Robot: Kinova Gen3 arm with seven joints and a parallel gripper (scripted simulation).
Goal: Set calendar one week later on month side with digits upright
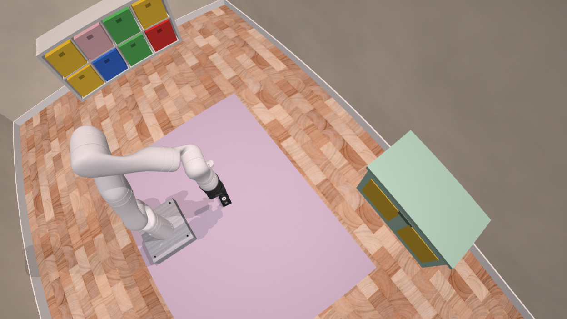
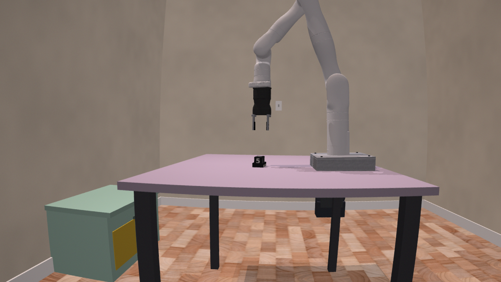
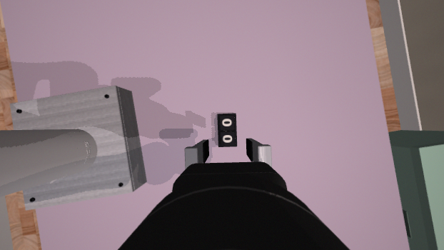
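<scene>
My hand is 14 cm above the cube. Round my hand: black calendar tray (2 cm to the left, 16 cm below).
</scene>
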